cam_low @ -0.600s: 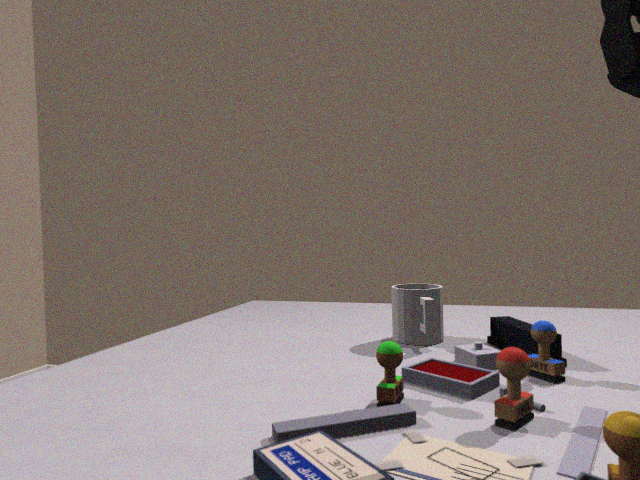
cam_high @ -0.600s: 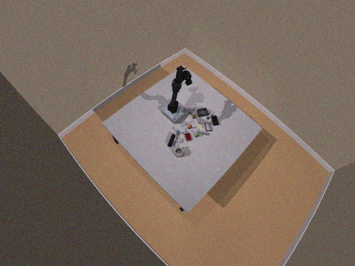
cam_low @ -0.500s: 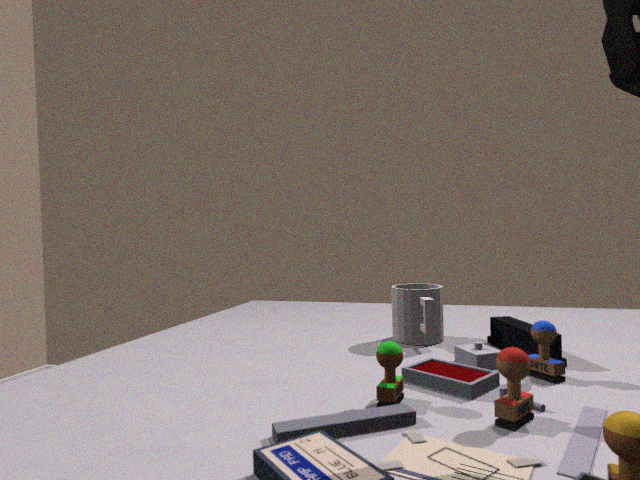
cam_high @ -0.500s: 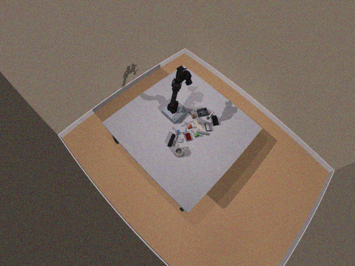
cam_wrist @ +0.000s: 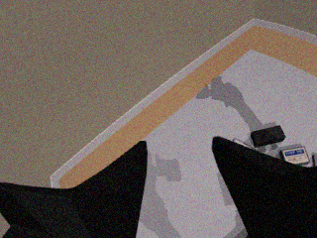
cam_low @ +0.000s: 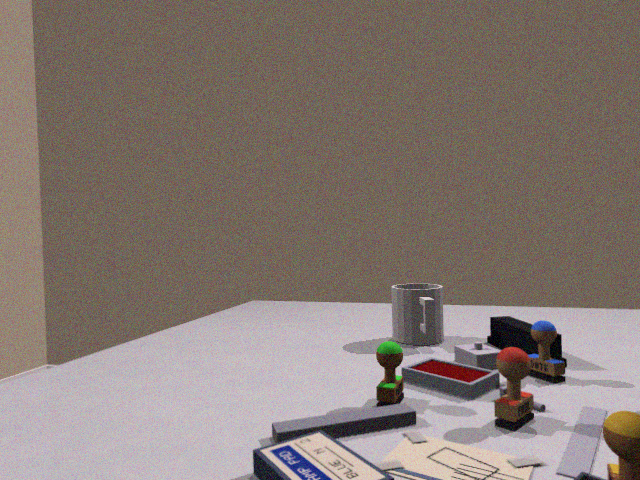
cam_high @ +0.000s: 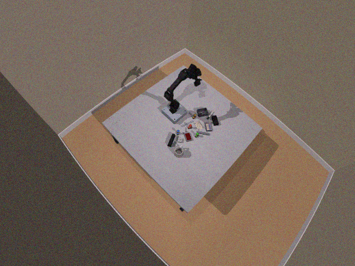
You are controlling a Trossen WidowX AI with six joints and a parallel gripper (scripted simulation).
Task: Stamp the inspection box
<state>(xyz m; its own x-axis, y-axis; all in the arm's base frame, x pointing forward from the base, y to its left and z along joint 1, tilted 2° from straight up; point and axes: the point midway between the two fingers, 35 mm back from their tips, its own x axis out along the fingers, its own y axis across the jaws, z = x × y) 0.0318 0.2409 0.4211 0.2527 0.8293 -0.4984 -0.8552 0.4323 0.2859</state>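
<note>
My gripper tip is now 44 cm above the green-knobbed stamp, 32 cm short of it and 25 cm to the left of it. Also, from my gripper tip: card 46 cm below, 24 cm ahead, 15 cm to the right; then yellow-knobbed stamp 44 cm below, 13 cm ahead, 12 cm to the right; then red-knobbed stamp 44 cm below, 25 cm to the right, 20 cm ahead.
</note>
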